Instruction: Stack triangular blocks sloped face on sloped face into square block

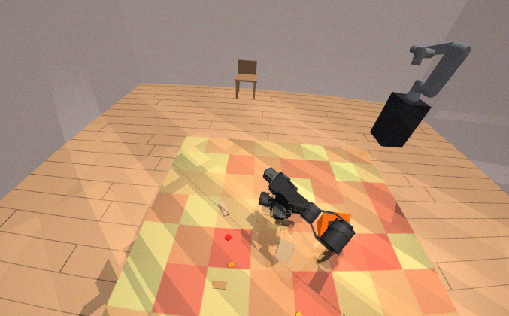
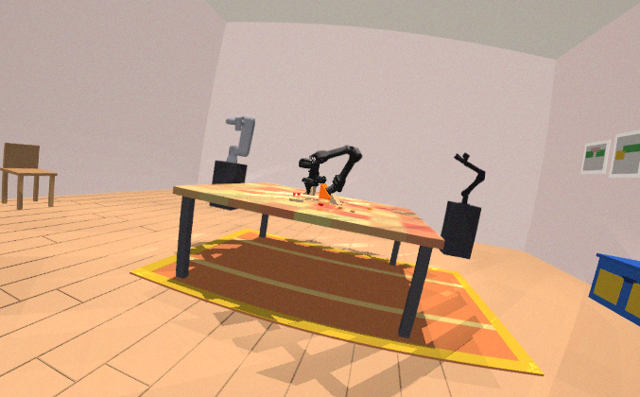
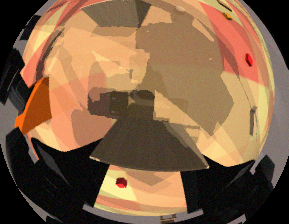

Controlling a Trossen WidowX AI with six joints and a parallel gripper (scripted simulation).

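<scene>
Now: the wedge-shaped block 10 mm to the left of my gripper tip and 10 mm above it. Also, from my gripper tip: brown flat piece: 300 mm to the left, 230 mm ahead, 30 mm below; pale flat strip: 250 mm ahead, 30 mm below, 20 mm to the right.
</scene>
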